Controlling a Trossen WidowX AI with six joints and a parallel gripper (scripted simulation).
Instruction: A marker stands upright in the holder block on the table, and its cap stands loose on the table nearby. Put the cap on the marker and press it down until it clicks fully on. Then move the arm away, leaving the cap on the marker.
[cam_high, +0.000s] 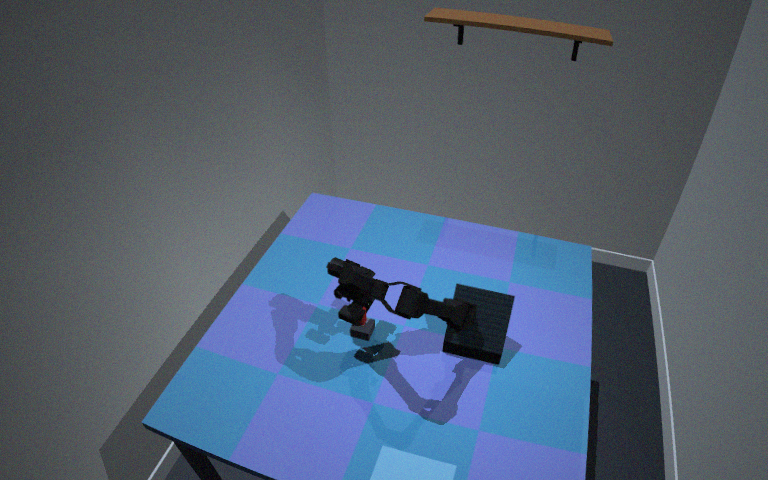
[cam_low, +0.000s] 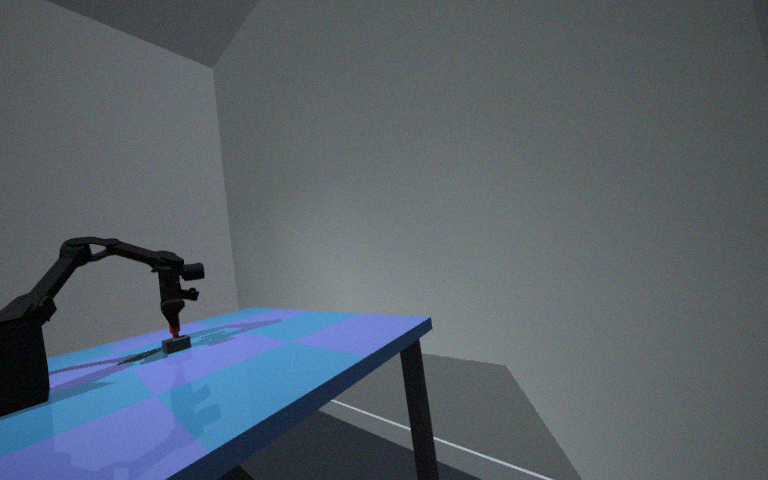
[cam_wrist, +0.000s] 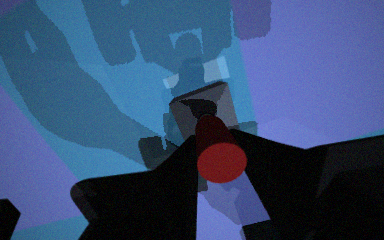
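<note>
My gripper tip is 10 mm below the red cap. Round my gripper tip: holder block (60 mm below).
</note>
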